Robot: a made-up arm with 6 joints.
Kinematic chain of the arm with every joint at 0, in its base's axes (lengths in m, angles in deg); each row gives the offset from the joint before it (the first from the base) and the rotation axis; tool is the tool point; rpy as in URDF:
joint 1: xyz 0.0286 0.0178 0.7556 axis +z
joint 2: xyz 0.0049 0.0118 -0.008 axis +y
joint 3: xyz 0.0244 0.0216 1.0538 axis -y
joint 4: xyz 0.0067 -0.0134 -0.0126 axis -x
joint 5: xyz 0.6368 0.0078 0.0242 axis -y
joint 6: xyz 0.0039 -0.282 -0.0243 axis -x
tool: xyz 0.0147 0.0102 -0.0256 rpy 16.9 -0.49 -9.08
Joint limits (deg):
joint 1: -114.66..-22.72
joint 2: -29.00..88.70
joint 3: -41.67..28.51
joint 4: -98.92..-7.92
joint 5: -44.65..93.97
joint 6: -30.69..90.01
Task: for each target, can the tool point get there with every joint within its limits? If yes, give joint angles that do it. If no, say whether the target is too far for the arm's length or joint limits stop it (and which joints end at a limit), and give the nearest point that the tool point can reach.
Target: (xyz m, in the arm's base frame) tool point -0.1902 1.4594 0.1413
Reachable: no: joint limits stop it (at a limit: joint 1, joint 2, joint 3, joint 4) | nearest point 0.4222 -0.0625 0.4226 | short by 1.664 m
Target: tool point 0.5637 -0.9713 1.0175
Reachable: yes | joints -49.96 38.73 -2.46 -19.97 7.11 15.93
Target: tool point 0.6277 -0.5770 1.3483
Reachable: yes | joints -30.59 11.49 -10.19 -44.02 81.91 37.32
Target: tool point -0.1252 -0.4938 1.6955
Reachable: yes | joints -89.36 -11.93 0.45 -46.29 1.92 46.01
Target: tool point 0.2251 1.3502 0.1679
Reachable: no: joint limits stop it (at a limit: joint 1, joint 2, joint 3, joint 4) | nearest point 0.4329 -0.0591 0.4254 | short by 1.448 m
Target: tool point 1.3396 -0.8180 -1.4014
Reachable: no: too far | nearest point 0.9987 -0.6007 -0.0048 | short by 1.454 m
